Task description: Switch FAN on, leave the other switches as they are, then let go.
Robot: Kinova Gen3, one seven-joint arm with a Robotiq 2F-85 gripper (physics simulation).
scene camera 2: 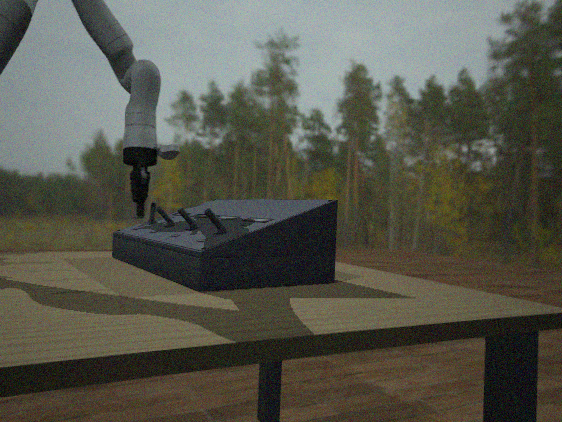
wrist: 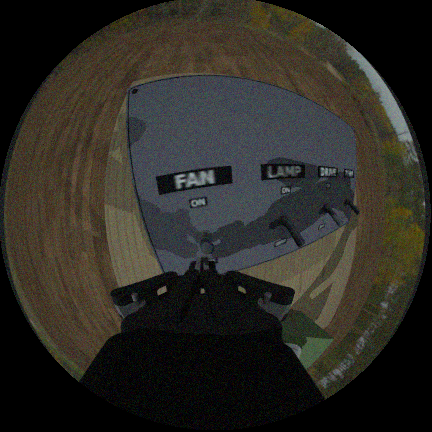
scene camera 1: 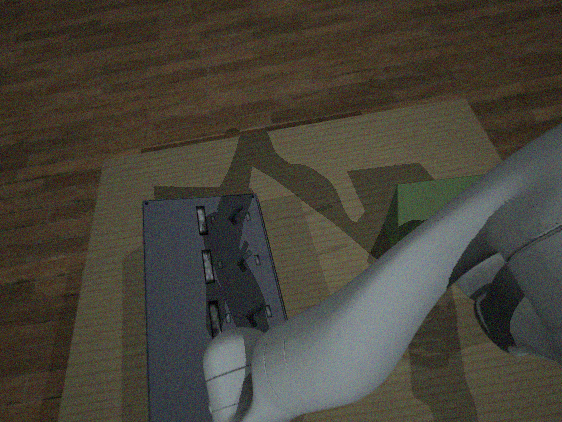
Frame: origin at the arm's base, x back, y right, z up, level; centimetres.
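Where they show: gripper, fingertip midpoint: (scene camera 2: 139, 218) (wrist: 202, 263).
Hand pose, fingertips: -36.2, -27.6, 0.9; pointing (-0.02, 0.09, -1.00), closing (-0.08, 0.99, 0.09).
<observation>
Things, the pixels of their top centre, and the offset from my fingertips, as dx, dy, dz. Level surfaces: height alone.
- FAN lever, middle of its top: (wrist: 207, 250) (scene camera 2: 153, 202) -2.9, +0.1, +3.9
- LAMP lever, middle of its top: (wrist: 302, 233) (scene camera 1: 253, 307) (scene camera 2: 165, 206) -4.3, +12.1, +3.0
- DRIVE lever, middle of its top: (scene camera 2: 187, 207) (wrist: 341, 215) (scene camera 1: 243, 253) -7.0, +23.8, +3.0
- PUMP lever, middle of its top: (scene camera 2: 215, 208) (scene camera 1: 234, 207) (wrist: 359, 206) -9.6, +35.5, +3.0
- wooden table, its level: dz -9.5
The dark blue-grey switch panel (scene camera 1: 170, 300) (scene camera 2: 270, 270) (wrist: 225, 120) has a sloped top. The FAN lever (scene camera 2: 152, 212) (wrist: 206, 246) stands about upright in scene camera 2 and is seen nearly end-on in the wrist view, below its ON mark; I cannot tell whether it is fully at ON. The LAMP lever (scene camera 2: 163, 216) (wrist: 292, 233), DRIVE lever (scene camera 2: 187, 219) (wrist: 332, 214) and PUMP lever (scene camera 2: 215, 221) (wrist: 352, 207) lean to the OFF side. My gripper (scene camera 2: 140, 216) (wrist: 202, 263) is shut and empty, its tips close beside the FAN lever on its OFF side. Contact is unclear. The arm hides both in scene camera 1.
The panel stands on a wooden table (scene camera 1: 400, 130) (scene camera 2: 400, 320). A green block (scene camera 1: 425, 200) (wrist: 317, 350) stands on the table away from the levers, partly behind the arm in scene camera 1. The LAMP lever is the FAN lever's nearest neighbour.
</observation>
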